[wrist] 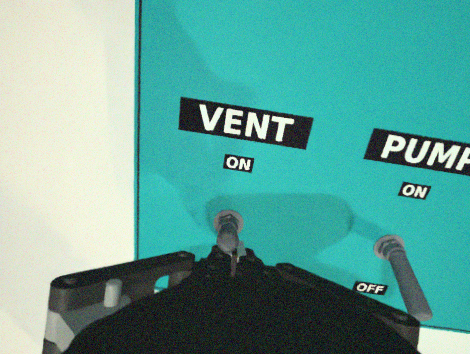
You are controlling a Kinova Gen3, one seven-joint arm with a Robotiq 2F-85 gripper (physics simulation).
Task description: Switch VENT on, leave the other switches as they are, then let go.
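Frame: origin at the arm's base, x ahead, y left, z up, level; millimetres.
Seen in the pictures: gripper, fingertip midpoint: [231,253].
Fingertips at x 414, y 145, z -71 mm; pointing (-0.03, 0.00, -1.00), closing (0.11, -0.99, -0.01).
Note:
A point is followed by its place in that frame.
The VENT switch [228,237] @[y 152, x 436, z -27 mm] is a grey lever in a round collar below its ON label [238,163] @[y 155, x 476, z -60 mm]. It looks strongly foreshortened, standing out toward the camera with its tip a little below the collar; its exact setting is hard to tell. My gripper [231,253] @[y 145, x 414, z -71 mm] is shut and empty. Its fingertips are right at the lower end of the VENT lever, which partly covers them; contact cannot be made out. The OFF side below VENT is hidden by the gripper. The PUMP switch [409,285] @[y 34, x 427, z -47 mm] points down, beside its OFF label [370,288] @[y 28, x 405, z -89 mm].
The teal panel [310,60] @[y 129, x 541, z -39 mm] carries the VENT nameplate [246,123] @[y 156, x 501, z -52 mm] and the PUMP nameplate [425,152] @[y 41, x 510, z -52 mm], cut by the right edge of view. The panel's left edge runs upright, with a pale surface beyond it. The PUMP lever stands out to the right of the gripper.

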